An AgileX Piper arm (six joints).
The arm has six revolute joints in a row. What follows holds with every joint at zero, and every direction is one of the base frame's.
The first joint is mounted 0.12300 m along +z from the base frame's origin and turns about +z.
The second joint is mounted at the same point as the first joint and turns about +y.
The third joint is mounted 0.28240 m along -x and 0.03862 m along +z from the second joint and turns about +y.
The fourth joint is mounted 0.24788 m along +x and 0.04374 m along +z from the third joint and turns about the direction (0.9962, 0, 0.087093).
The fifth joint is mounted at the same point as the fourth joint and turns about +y.
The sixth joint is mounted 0.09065 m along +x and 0.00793 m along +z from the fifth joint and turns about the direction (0.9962, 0, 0.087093).
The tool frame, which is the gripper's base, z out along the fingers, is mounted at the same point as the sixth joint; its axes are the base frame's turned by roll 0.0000, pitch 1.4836 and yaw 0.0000 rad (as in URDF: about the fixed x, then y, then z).
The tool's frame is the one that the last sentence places.
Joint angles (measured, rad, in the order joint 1, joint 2, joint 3, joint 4, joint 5, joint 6), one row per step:
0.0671 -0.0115 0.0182 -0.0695 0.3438 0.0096
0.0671 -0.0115 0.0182 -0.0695 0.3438 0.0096
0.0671 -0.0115 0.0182 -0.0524 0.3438 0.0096
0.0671 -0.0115 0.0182 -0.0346 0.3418 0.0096
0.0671 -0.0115 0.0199 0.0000 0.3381 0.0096
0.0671 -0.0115 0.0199 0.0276 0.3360 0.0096
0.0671 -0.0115 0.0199 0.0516 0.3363 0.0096
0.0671 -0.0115 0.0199 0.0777 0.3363 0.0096
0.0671 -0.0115 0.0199 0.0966 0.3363 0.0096
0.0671 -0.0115 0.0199 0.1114 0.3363 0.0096
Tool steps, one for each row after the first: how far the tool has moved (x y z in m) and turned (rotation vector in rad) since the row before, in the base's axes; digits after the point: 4 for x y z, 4 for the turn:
0.0000 0.0000 0.0000 0.0000 0.0000 0.0000
0.0000 0.0005 0.0000 0.0170 0.0011 0.0014
0.0000 0.0006 0.0002 0.0178 -0.0008 0.0015
0.0000 0.0011 -0.0003 0.0345 0.0003 0.0028
0.0000 0.0008 0.0002 0.0276 -0.0003 0.0021
-0.0001 0.0007 0.0000 0.0239 0.0019 0.0019
-0.0001 0.0008 0.0001 0.0260 0.0017 0.0021
0.0000 0.0006 0.0000 0.0188 0.0013 0.0015
0.0000 0.0004 0.0000 0.0147 0.0010 0.0012

